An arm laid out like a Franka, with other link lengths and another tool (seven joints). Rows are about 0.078 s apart.
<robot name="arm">
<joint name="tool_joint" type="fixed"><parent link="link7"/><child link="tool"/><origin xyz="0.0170 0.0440 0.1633" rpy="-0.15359 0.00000 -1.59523"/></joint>
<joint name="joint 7" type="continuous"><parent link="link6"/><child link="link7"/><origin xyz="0.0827 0.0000 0.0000" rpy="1.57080 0.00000 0.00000"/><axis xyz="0 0 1"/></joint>
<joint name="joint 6" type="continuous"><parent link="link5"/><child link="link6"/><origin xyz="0.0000 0.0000 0.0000" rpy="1.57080 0.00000 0.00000"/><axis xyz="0 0 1"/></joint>
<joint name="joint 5" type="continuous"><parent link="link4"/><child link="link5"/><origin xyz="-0.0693 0.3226 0.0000" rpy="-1.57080 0.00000 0.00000"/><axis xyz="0 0 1"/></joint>
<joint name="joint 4" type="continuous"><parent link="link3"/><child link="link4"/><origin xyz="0.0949 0.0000 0.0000" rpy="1.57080 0.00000 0.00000"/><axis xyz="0 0 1"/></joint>
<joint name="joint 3" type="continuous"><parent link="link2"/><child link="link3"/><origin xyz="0.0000 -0.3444 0.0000" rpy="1.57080 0.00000 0.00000"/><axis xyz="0 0 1"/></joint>
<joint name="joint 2" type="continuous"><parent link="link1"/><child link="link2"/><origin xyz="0.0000 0.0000 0.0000" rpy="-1.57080 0.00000 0.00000"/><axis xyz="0 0 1"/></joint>
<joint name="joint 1" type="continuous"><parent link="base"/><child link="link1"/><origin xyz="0.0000 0.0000 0.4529"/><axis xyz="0 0 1"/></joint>
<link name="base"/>
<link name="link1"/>
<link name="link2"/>
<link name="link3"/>
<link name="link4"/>
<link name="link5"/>
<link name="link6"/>
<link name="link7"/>
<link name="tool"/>
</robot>
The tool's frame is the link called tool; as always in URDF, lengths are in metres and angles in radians. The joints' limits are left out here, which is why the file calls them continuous.
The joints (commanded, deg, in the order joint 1, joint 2, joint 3, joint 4, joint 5, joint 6, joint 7), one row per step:
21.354 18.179 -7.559 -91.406 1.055 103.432 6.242
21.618 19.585 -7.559 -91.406 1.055 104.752 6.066
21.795 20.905 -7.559 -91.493 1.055 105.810 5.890
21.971 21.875 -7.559 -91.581 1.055 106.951 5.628
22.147 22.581 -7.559 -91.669 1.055 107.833 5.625
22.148 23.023 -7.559 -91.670 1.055 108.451 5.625
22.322 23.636 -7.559 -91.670 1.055 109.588 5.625
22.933 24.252 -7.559 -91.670 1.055 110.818 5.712
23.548 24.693 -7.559 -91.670 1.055 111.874 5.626
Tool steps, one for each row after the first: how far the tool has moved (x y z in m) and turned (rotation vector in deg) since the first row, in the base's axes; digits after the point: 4 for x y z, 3 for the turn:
0.0052 0.0045 -0.0128 -0.180 0.036 0.472
0.0092 0.0077 -0.0258 -0.412 0.332 0.851
0.0128 0.0108 -0.0352 -0.487 0.226 1.318
0.0152 0.0135 -0.0421 -0.554 0.113 1.521
0.0173 0.0141 -0.0460 -0.566 -0.074 1.542
0.0205 0.0170 -0.0510 -0.514 -0.607 1.753
0.0229 0.0247 -0.0559 -0.441 -1.233 2.320
0.0247 0.0323 -0.0592 -0.325 -1.843 3.057

